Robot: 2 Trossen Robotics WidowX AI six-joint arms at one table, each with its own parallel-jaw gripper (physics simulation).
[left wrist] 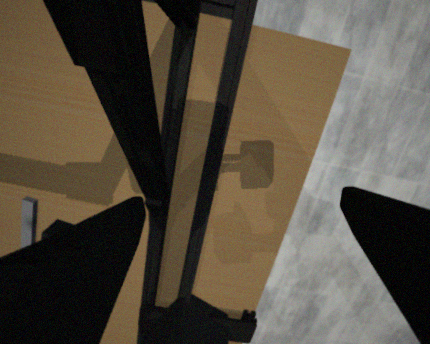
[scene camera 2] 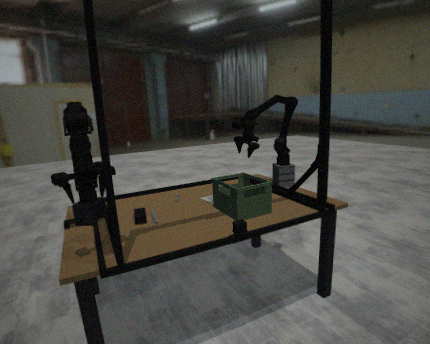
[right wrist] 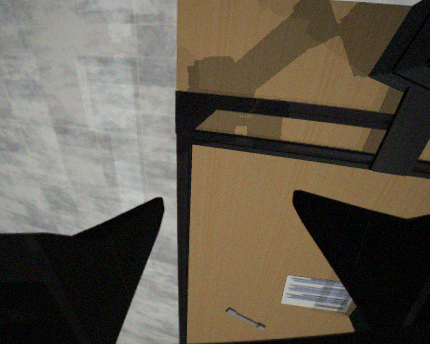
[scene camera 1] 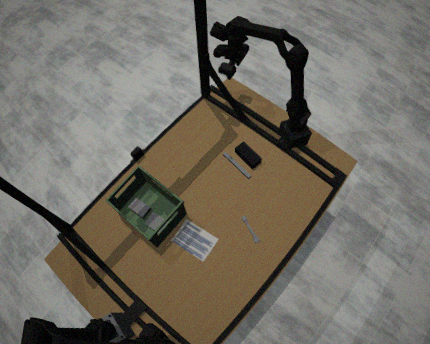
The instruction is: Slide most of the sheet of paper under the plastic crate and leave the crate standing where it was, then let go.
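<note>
A green plastic crate stands upright on the table, with grey blocks inside it. The printed white sheet of paper lies flat beside it, one end close to the crate wall; whether that end touches or reaches under the crate I cannot tell. My left gripper is open and empty, high over the table's end rails, far from the crate. My right gripper is open and empty, raised above the table; its finger hides part of the crate and paper in the right wrist view.
A grey wrench lies beyond the paper. A black box and a grey bar lie near the left arm's base. Black posts and rails frame the table; a small black block sits near the crate.
</note>
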